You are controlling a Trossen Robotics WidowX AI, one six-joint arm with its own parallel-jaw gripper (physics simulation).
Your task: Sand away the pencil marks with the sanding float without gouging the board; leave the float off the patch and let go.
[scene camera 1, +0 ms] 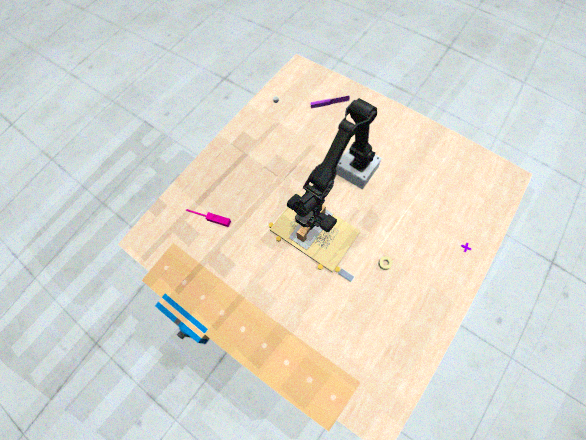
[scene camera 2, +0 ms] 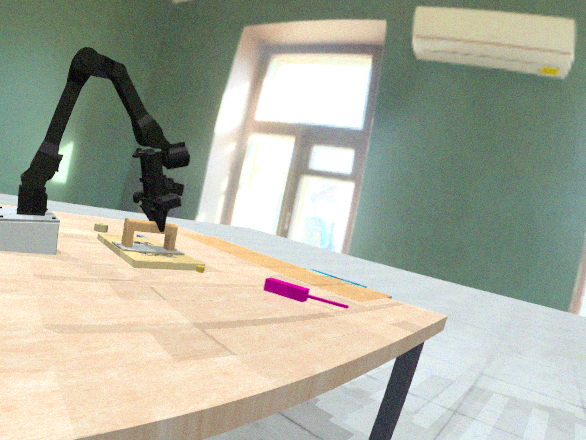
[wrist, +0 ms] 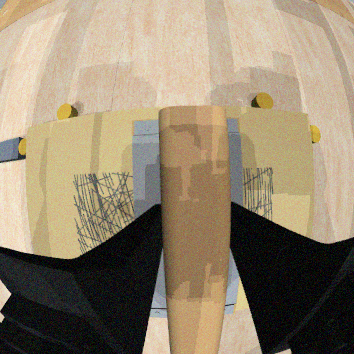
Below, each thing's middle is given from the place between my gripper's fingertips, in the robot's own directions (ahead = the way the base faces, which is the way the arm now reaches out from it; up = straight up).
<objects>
I see the pale yellow board (scene camera 1: 329, 258) 11 cm below my hand, 2 cm to the left of it and 2 cm behind it. From my hand the other things lie so: sanding float (scene camera 2: 130, 225) (3 cm behind, 2 cm below).
</objects>
